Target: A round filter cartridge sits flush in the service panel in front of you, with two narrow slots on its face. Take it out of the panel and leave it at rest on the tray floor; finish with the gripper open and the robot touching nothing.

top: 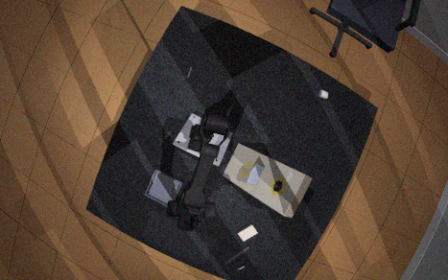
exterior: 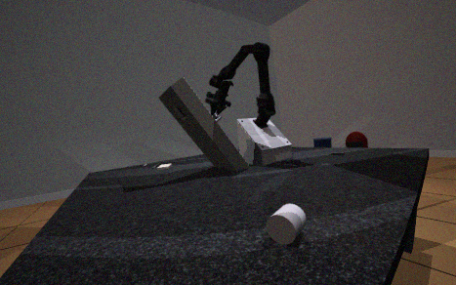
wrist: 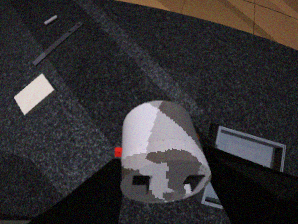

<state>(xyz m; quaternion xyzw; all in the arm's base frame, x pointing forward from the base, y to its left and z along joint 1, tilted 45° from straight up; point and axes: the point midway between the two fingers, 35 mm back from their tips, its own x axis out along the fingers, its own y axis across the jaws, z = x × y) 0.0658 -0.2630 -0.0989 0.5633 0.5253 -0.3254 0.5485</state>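
Now: gripper tip 250 mm above the grey square tray and 180 mm past it. From my gripper tip the other things lie so: small pale block (310 mm ahead, 250 mm below, 90 mm to the right); round filter cartridge (right at my gripper tip).
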